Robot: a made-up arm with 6 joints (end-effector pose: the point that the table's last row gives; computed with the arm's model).
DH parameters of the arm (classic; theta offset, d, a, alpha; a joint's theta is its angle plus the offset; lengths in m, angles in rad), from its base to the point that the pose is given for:
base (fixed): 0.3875 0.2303 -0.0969 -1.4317
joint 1: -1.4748 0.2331 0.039 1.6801
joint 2: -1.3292 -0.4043 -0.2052 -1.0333
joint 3: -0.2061 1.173 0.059 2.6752
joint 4: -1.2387 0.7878 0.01 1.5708
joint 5: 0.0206 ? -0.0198 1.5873
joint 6: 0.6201 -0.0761 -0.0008 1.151
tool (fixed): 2.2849 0.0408 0 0
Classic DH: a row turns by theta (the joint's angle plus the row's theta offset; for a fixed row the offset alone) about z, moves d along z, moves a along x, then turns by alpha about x.
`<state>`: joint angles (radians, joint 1 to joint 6).
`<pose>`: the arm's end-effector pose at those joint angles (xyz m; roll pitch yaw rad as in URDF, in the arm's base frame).
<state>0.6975 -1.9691 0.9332 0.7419 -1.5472 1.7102</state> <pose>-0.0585 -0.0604 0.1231 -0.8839 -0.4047 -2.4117</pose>
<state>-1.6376 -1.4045 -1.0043 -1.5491 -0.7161 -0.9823</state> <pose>-0.7568 -0.0901 0.3330 2.8105 1.1858 -3.0289</pose>
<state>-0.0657 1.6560 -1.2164 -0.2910 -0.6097 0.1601</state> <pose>-0.1810 0.3885 -0.2707 -0.0168 0.8833 -2.9787</pose>
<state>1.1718 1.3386 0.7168 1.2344 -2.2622 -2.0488</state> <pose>-0.1759 0.4583 0.3787 -1.7799 0.7437 -2.3351</pose>
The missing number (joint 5, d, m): 0.0298
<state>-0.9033 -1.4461 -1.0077 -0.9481 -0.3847 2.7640</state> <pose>-0.5533 -0.1128 0.7802 0.9668 0.3150 -0.7873</pose>
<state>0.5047 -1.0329 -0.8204 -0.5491 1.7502 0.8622</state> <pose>0.0605 0.3577 0.8365 2.6110 1.0002 -1.7238</pose>
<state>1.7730 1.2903 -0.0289 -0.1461 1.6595 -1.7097</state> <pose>-0.3852 0.3380 0.5613 1.9257 0.8013 3.1042</pose>
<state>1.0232 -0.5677 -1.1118 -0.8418 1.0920 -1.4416</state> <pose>0.1114 0.7069 0.6133 1.2516 0.2851 0.0993</pose>
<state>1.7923 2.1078 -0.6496 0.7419 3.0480 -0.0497</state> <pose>-0.5301 -0.0783 0.4746 1.1143 0.2396 0.0702</pose>
